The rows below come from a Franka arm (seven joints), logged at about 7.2 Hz.
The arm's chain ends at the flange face. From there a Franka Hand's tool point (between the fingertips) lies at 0.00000 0.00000 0.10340 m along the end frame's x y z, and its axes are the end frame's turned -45 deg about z.
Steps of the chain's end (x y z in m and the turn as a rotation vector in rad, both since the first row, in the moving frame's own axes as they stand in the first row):
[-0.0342, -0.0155, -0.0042, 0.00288, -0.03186, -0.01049]
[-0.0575, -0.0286, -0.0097, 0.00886, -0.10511, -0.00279]
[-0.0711, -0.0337, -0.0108, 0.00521, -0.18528, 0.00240]
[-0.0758, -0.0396, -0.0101, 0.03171, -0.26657, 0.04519]
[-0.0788, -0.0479, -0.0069, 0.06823, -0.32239, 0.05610]
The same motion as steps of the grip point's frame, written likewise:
[-0.0154, -0.0377, -0.0043, 0.02456, -0.02049, -0.01049]
[-0.0275, -0.0692, -0.0103, 0.08059, -0.06806, -0.00279]
[-0.0395, -0.0880, -0.0126, 0.13470, -0.12733, 0.00240]
[-0.0421, -0.1035, -0.0138, 0.21092, -0.16607, 0.04519]
[-0.0393, -0.1181, -0.0125, 0.27621, -0.17972, 0.05610]

